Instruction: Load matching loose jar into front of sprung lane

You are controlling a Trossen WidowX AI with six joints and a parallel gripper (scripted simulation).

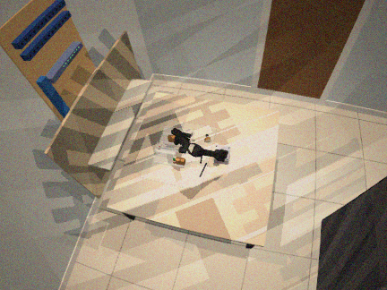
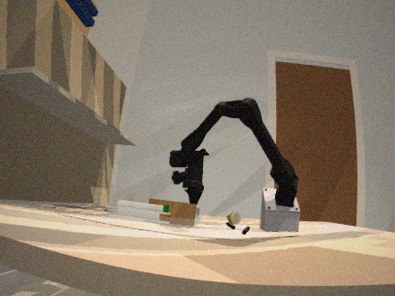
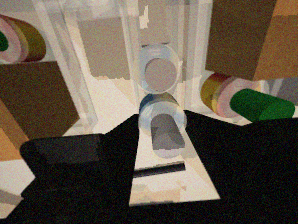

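The jar is 6 cm ahead of my gripper tip, 13 cm to the left of it and 2 cm below it. Also, from my gripper tip: pusher lane 15 cm ahead, 4 cm to the left, 3 cm below.
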